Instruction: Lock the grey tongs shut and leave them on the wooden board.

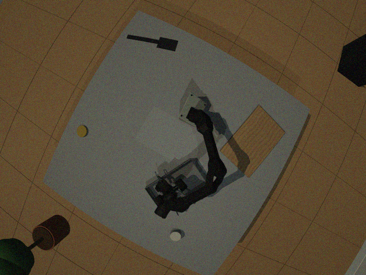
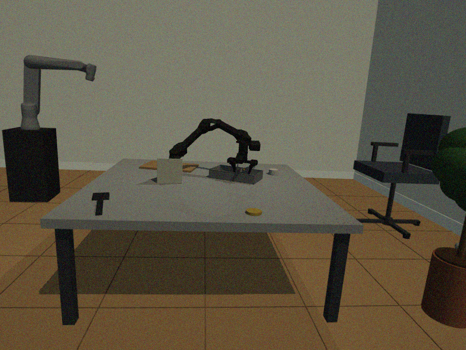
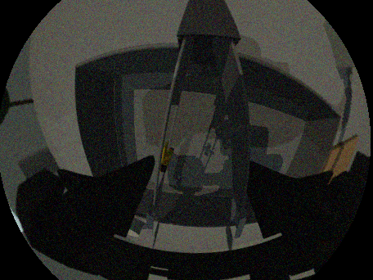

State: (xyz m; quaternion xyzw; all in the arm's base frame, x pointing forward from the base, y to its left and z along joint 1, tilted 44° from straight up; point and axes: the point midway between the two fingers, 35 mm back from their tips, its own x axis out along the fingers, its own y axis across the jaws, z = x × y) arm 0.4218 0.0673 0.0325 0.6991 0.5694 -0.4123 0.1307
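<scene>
The roasting tin lies 30 mm behind my gripper tip and 20 mm to the left of it. From my gripper tip the other things lie so: wooden board 450 mm behind, 320 mm to the left, 20 mm below; then yellow disc 70 mm behind, 630 mm to the right, 20 mm below; then white disc 260 mm ahead, 150 mm to the left, 10 mm below.
</scene>
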